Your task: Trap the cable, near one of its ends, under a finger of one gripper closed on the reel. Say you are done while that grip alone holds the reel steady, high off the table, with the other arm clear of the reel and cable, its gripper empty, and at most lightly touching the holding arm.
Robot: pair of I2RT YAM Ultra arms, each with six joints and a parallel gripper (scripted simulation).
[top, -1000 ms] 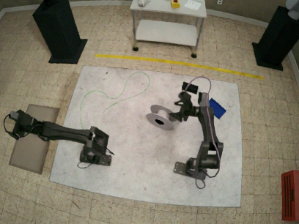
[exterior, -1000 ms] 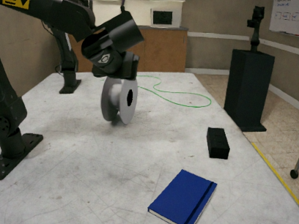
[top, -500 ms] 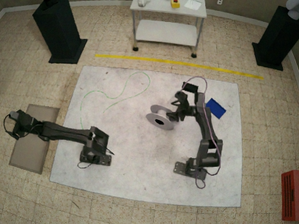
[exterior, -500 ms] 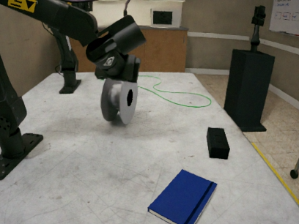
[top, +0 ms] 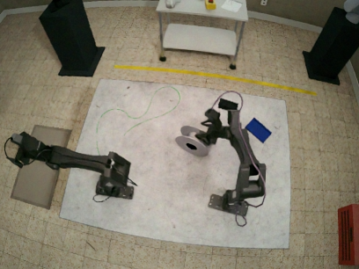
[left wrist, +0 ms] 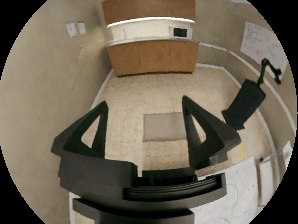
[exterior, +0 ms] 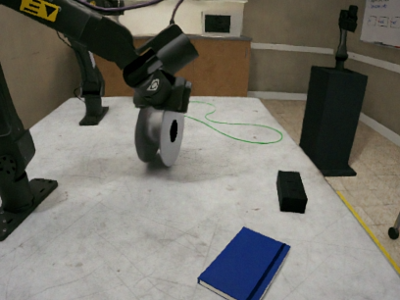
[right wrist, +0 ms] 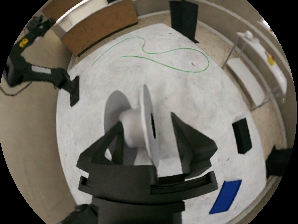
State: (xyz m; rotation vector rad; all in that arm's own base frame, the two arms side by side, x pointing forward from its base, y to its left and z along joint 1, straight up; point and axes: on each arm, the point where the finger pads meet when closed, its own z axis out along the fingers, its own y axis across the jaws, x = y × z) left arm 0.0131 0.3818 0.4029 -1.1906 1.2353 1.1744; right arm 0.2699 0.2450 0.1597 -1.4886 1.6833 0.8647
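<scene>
Right now my right hand is 70 mm above the grey reel, 30 mm past it and 20 mm to the right of it. The rest, counted from my right hand: black block (250 mm ahead, 150 mm to the right, 140 mm below); blue notebook (340 mm to the right, 150 mm below, 130 mm ahead).
</scene>
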